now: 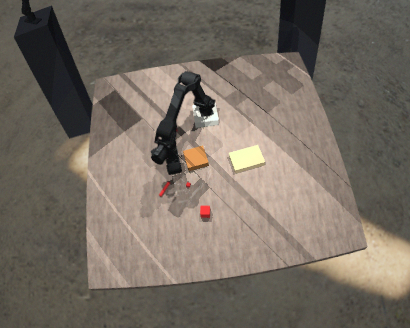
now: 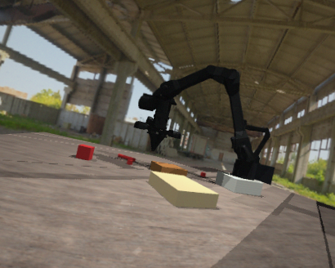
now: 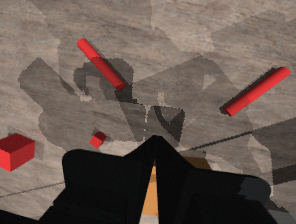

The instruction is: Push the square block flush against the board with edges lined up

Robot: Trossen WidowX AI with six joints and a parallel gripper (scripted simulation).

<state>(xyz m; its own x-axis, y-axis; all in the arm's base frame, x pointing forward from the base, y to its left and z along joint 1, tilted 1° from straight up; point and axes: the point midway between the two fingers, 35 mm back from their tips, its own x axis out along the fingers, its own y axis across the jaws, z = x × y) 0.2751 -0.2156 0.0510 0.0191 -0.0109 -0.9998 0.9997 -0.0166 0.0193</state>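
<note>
Right now my gripper tip is 4 cm past the orange square block, 11 cm to the right of it and 5 cm above it. The rest, counted from my gripper tip: tan board 3 cm ahead, 34 cm to the left, 5 cm below.
</note>
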